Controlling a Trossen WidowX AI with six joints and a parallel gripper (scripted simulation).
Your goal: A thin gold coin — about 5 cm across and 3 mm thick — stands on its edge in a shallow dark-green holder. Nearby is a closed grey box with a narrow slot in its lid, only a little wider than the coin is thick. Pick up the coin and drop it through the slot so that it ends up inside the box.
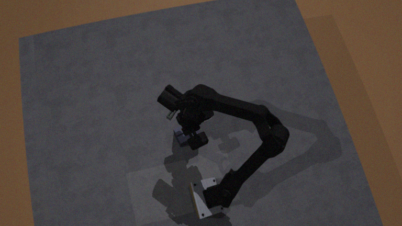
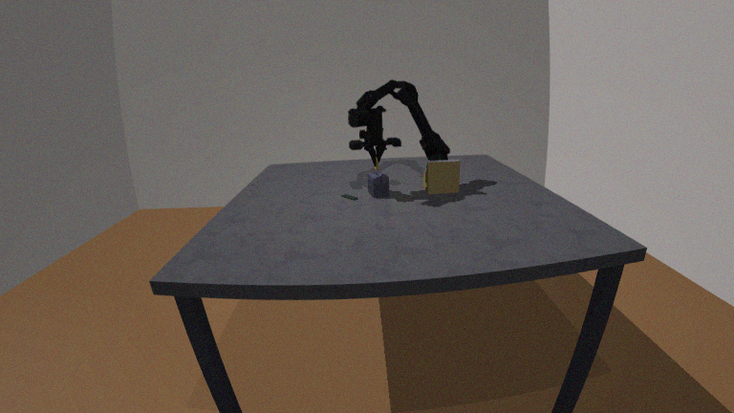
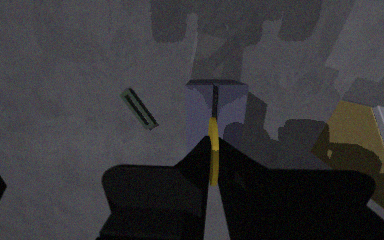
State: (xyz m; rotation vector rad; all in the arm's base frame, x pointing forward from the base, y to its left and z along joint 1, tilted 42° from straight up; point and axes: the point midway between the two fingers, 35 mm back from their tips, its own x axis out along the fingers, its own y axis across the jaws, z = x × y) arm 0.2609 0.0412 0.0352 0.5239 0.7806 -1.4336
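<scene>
The thin gold coin lies 10 mm above my gripper tip.
</scene>
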